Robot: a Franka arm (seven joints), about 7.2 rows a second.
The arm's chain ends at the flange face. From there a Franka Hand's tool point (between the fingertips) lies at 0.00 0.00 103.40 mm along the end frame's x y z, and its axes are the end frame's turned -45 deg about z.
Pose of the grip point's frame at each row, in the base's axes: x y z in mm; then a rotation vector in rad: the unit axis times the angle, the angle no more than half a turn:
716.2 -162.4 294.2 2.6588 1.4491 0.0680
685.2 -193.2 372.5 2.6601 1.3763 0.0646
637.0 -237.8 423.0 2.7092 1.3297 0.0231
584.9 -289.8 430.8 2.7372 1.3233 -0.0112
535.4 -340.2 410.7 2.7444 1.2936 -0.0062
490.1 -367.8 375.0 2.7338 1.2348 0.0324
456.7 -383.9 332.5 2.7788 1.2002 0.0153
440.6 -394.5 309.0 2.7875 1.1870 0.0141
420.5 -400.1 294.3 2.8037 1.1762 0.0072
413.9 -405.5 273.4 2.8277 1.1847 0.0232
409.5 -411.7 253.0 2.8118 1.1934 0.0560
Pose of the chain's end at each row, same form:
706.6 -154.4 396.8 3.0346 0.3238 0.1293
674.4 -181.9 474.7 3.0091 0.2557 0.1446
630.0 -227.1 525.6 3.0257 0.1926 0.0932
581.0 -280.1 533.7 3.0398 0.1753 0.0487
531.0 -330.0 513.5 3.0366 0.1452 0.0569
482.1 -355.4 477.3 3.0154 0.0952 0.1120
451.1 -373.5 435.2 3.0381 0.0456 0.0809
435.2 -384.3 411.7 3.0407 0.0300 0.0782
416.0 -390.7 397.2 3.0492 0.0138 0.0657
409.4 -398.9 376.5 3.0767 0.0125 0.0661
402.5 -405.0 355.9 3.0739 0.0267 0.1030

